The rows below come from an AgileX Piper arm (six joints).
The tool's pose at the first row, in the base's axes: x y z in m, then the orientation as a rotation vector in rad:
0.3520, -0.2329, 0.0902, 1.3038, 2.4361, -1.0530
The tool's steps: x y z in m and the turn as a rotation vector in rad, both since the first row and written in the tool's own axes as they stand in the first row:
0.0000, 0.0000, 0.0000, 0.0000, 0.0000, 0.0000
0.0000, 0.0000, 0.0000, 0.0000, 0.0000, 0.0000
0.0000, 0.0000, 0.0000, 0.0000, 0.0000, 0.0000
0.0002, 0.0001, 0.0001, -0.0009, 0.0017, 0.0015
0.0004, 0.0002, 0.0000, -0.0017, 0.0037, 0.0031
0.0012, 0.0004, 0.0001, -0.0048, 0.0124, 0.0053
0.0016, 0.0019, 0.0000, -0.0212, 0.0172, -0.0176
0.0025, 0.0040, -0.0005, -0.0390, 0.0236, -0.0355
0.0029, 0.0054, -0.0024, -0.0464, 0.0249, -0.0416
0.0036, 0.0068, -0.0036, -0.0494, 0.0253, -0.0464
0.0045, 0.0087, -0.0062, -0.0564, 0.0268, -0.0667
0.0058, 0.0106, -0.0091, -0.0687, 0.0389, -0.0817
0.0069, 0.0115, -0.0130, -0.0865, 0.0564, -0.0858
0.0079, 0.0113, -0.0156, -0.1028, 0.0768, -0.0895
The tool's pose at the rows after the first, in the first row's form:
0.3520, -0.2329, 0.0902, 1.3038, 2.4361, -1.0530
0.3520, -0.2329, 0.0902, 1.3038, 2.4361, -1.0530
0.3520, -0.2329, 0.0902, 1.3038, 2.4361, -1.0530
0.3519, -0.2328, 0.0900, 1.3066, 2.4362, -1.0507
0.3519, -0.2326, 0.0899, 1.3097, 2.4363, -1.0485
0.3516, -0.2320, 0.0894, 1.3185, 2.4412, -1.0402
0.3525, -0.2312, 0.0885, 1.2925, 2.4688, -1.0216
0.3537, -0.2295, 0.0874, 1.2727, 2.4929, -0.9989
0.3549, -0.2274, 0.0879, 1.2647, 2.5006, -0.9897
0.3558, -0.2257, 0.0878, 1.2588, 2.5057, -0.9865
0.3571, -0.2227, 0.0883, 1.2352, 2.5260, -0.9810
0.3583, -0.2192, 0.0889, 1.2245, 2.5501, -0.9623
0.3590, -0.2156, 0.0908, 1.2284, 2.5693, -0.9310
0.3587, -0.2133, 0.0923, 1.2355, 2.5897, -0.9002

